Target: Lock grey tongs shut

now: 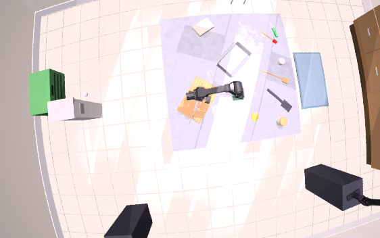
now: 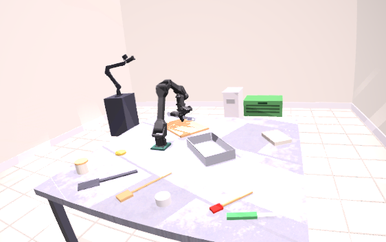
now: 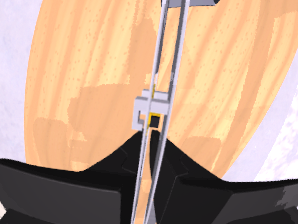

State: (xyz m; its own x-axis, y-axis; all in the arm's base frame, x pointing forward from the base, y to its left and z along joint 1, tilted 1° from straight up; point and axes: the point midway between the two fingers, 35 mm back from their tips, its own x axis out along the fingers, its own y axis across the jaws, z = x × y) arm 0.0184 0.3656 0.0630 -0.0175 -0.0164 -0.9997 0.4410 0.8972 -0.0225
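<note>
Now: gripper tip 40 mm above the wooden board. Also, from my gripper tip: grey roasting tin 400 mm to the right, 310 mm ahead, 20 mm below; then yellow disc 490 mm to the right, 250 mm behind, 40 mm below; then white block 700 mm ahead, 180 mm to the right, 30 mm below.
</note>
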